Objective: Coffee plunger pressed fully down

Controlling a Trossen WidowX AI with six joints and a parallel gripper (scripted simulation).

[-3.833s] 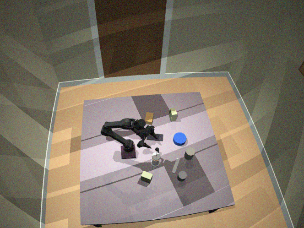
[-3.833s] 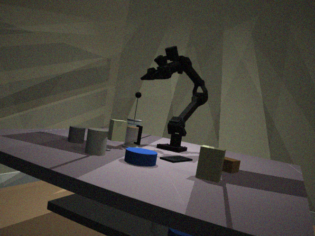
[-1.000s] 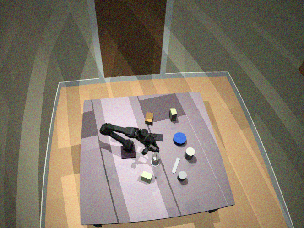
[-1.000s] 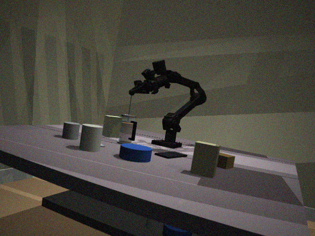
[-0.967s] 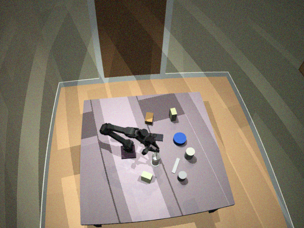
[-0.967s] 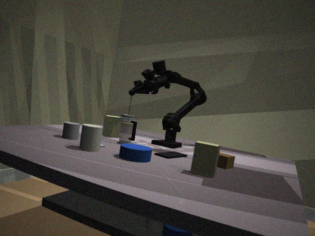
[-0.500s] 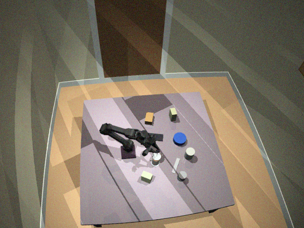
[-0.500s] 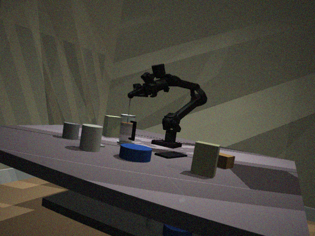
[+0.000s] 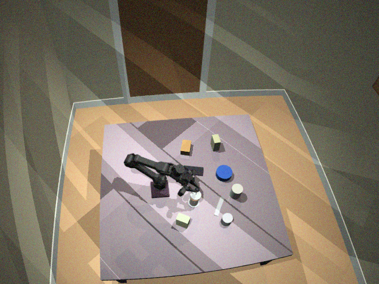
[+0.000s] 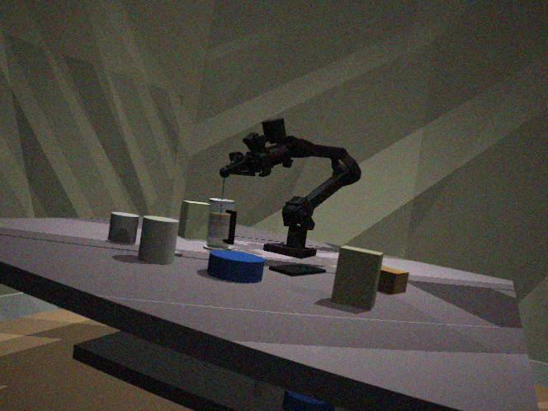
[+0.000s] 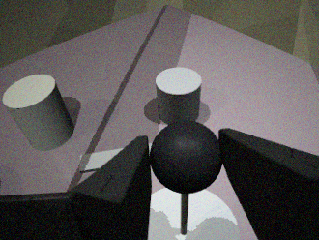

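The coffee press lies 10 mm behind my gripper tip, 20 mm to the left of it and 110 mm below it. Also, from my gripper tip: orange block (70 mm behind, 470 mm to the left, 190 mm below); grey cylinder (210 mm ahead, 140 mm to the right, 180 mm below).
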